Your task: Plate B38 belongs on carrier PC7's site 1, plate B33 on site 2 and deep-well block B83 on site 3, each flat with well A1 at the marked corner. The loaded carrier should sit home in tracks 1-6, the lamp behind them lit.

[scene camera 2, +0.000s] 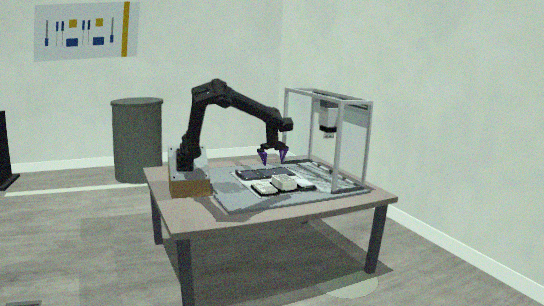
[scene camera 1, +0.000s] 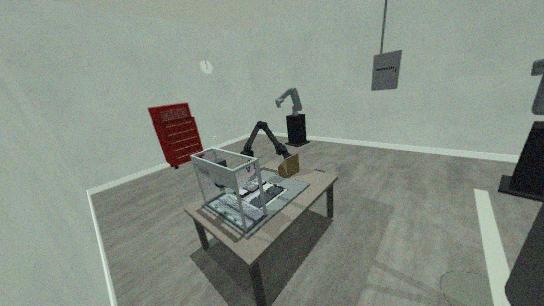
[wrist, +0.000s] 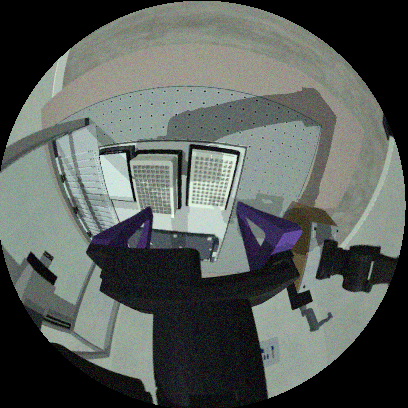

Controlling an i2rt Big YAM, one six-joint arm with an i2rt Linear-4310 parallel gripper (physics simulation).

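Frame: origin at the arm's base, x ahead, y left, z up, level; centimetres.
Where they show: gripper, fingertip midpoint: (scene camera 2: 273, 163) (scene camera 1: 252, 170) (wrist: 193, 208); arm's base, link origin: (scene camera 2: 184, 160) (scene camera 1: 289, 158) (wrist: 325, 258).
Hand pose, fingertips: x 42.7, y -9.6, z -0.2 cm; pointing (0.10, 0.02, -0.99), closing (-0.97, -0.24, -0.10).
Each offset is from my fingertips to the top centre of the thing.
My gripper (scene camera 2: 274, 163) (wrist: 193, 208) is open and empty, above the dark carrier @(dy +28.4, dx +4.6, dz -12.2 cm) (scene camera 2: 254, 174) (wrist: 182, 239) (scene camera 1: 270, 195) and beyond the row of labware. The tall white deep-well block @(dy +5.5, dx +7.9, dz -9.8 cm) (scene camera 2: 284, 182) (wrist: 154, 186) stands in the middle black nest. A low white well plate @(dy +2.7, dx -3.0, dz -12.6 cm) (scene camera 2: 265, 188) (wrist: 213, 177) sits in the nest on the arm-base side. A low pale plate-like piece @(dy +5.9, dx +18.4, dz -12.6 cm) (scene camera 2: 306, 184) (wrist: 116, 175) lies in the nest nearest the tracks; its wells do not resolve. Labels, marked corners and a lit lamp cannot be made out. The gripper hides part of the carrier in the wrist view.
The numbered track deck (scene camera 1: 231, 206) (scene camera 2: 320, 175) (wrist: 82, 175) lies inside a framed enclosure (scene camera 1: 238, 200) (scene camera 2: 337, 145). A pipetting head @(dy +22.8, dx +39.5, dz +25.0 cm) (scene camera 2: 328, 118) hangs inside it. The arm base stands on a wooden block (scene camera 1: 289, 166) (scene camera 2: 190, 188) (wrist: 304, 227) at the opposite end of the table.
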